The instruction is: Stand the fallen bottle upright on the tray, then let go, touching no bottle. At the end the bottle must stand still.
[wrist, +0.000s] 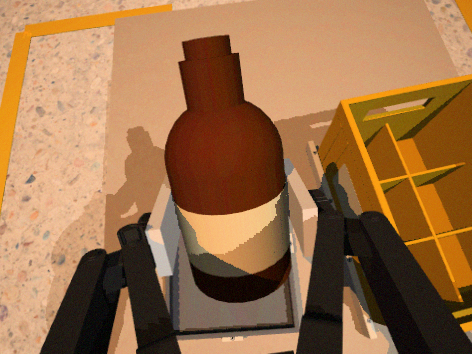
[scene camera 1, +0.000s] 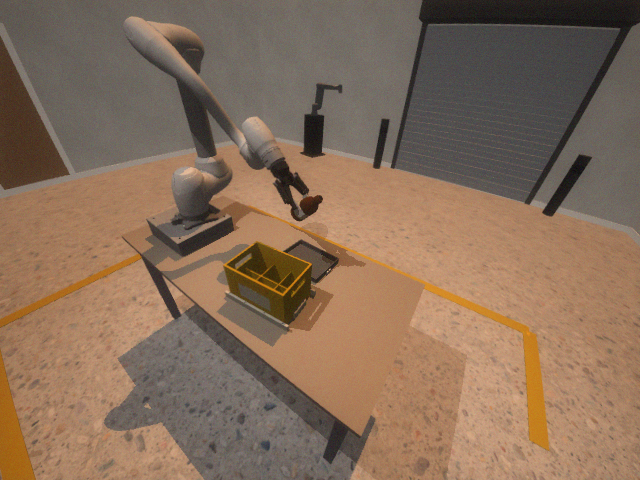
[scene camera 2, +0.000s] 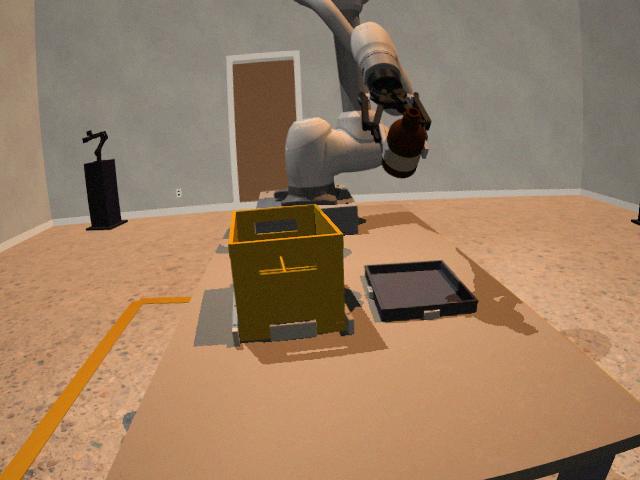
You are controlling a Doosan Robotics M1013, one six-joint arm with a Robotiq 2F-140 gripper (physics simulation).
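The brown bottle with a pale label is held in the air, high above the table. It is tilted, neck upward and leaning toward scene camera 2, base lower. My gripper is shut on its body, one finger pad on each side at the label. The black tray lies flat on the table with no bottle on it. In the wrist view the bottle and fingers hide part of the tray.
A yellow crate with dividers stands beside the tray, held by low pale brackets. The arm's grey base block stands at the rear of the table.
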